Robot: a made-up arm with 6 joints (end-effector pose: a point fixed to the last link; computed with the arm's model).
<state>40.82 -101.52 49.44 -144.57 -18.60 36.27</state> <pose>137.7 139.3 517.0 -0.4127 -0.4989 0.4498 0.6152</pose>
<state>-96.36 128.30 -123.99 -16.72 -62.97 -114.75</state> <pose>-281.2 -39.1 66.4 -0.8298 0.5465 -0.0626 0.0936</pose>
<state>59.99 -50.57 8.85 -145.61 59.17 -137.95</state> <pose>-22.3 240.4 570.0 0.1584 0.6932 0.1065 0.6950</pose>
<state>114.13 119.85 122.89 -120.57 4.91 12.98</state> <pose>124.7 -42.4 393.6 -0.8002 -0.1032 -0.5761 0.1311</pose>
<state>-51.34 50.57 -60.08 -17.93 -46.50 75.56</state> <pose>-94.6 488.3 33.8 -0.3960 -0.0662 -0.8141 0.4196</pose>
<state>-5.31 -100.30 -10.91 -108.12 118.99 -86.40</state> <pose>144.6 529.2 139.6 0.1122 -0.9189 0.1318 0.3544</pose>
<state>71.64 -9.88 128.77 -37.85 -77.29 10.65</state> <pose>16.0 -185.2 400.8 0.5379 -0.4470 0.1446 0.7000</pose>
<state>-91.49 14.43 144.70 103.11 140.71 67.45</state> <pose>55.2 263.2 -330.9 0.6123 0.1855 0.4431 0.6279</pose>
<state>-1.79 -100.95 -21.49 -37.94 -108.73 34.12</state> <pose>251.2 514.1 152.4 -0.9034 0.2593 -0.3043 0.1554</pose>
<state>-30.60 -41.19 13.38 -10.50 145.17 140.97</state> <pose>425.2 610.0 178.2 -0.1210 -0.6809 0.6481 0.3189</pose>
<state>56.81 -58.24 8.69 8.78 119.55 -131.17</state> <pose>495.5 -49.7 580.9 -0.3769 -0.5857 -0.5128 0.5019</pose>
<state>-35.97 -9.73 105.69 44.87 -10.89 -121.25</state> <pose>284.5 505.4 376.1 0.5931 0.7223 -0.2386 0.2638</pose>
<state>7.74 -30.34 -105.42 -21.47 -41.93 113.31</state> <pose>425.2 308.6 526.4 0.4335 -0.8383 0.2821 0.1725</pose>
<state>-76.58 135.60 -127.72 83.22 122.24 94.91</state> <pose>96.5 -228.4 -141.8 -0.2128 0.8273 0.5042 0.1269</pose>
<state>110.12 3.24 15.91 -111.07 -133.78 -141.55</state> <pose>100.7 -171.7 736.1 0.3365 -0.9066 -0.2546 0.0058</pose>
